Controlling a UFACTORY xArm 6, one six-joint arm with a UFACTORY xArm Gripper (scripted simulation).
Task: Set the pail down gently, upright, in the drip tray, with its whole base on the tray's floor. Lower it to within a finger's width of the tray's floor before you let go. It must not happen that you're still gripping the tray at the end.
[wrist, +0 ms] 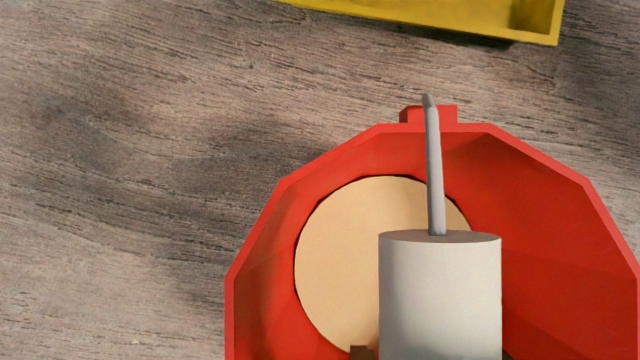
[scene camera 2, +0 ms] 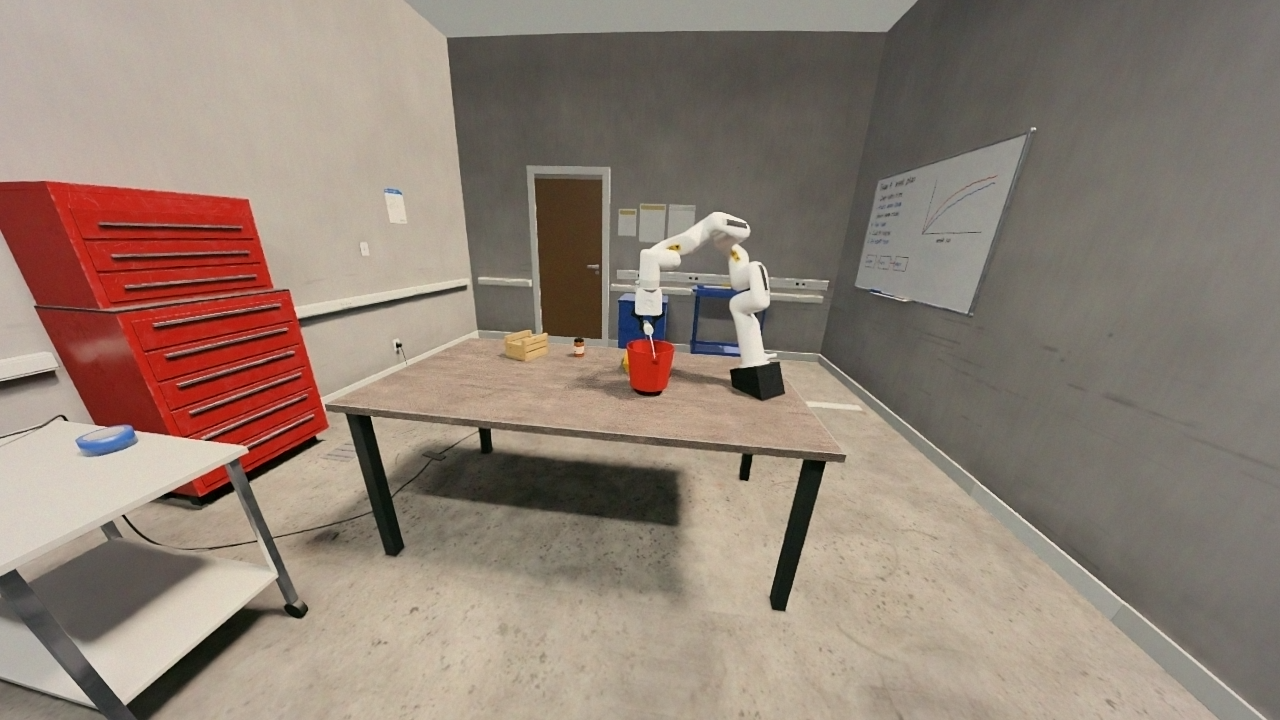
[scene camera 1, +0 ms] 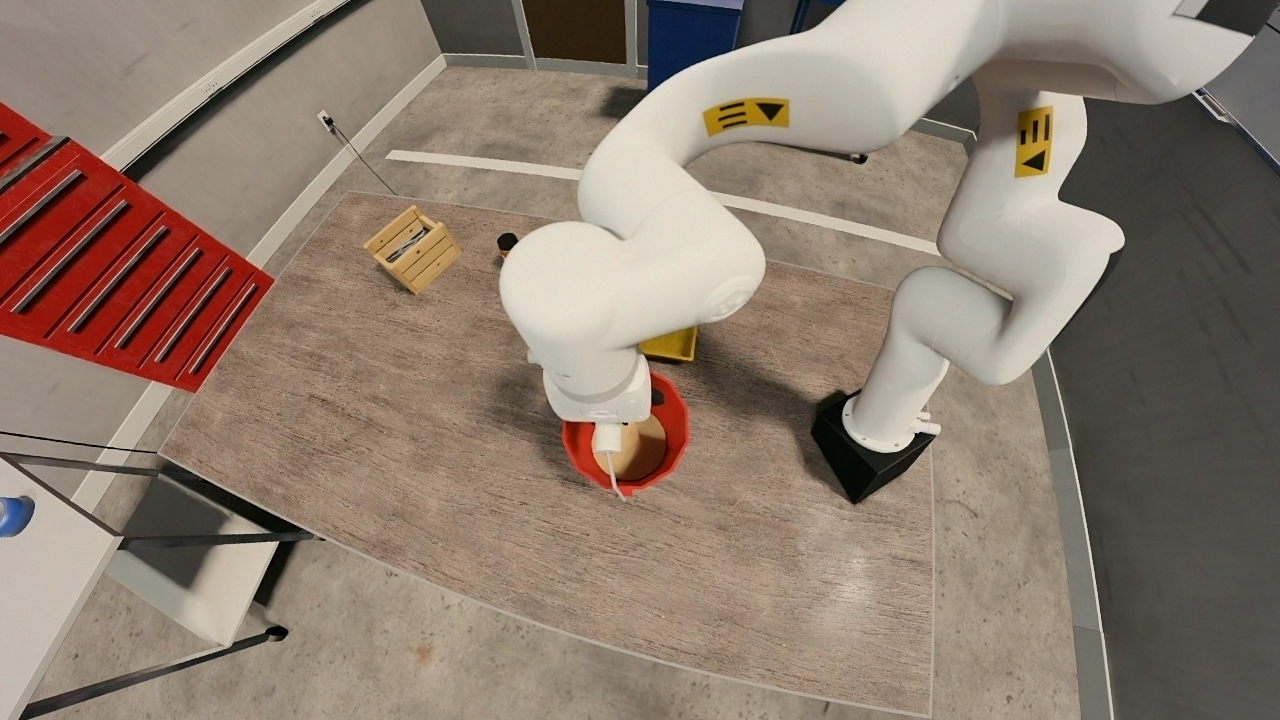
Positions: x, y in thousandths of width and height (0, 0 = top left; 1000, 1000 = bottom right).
Labels:
red pail: wrist 480, 762; scene camera 2 506, 520; scene camera 1 503, 617
small wooden crate: scene camera 2 412, 488; scene camera 1 325, 373; not seen in the wrist view (out of frame)

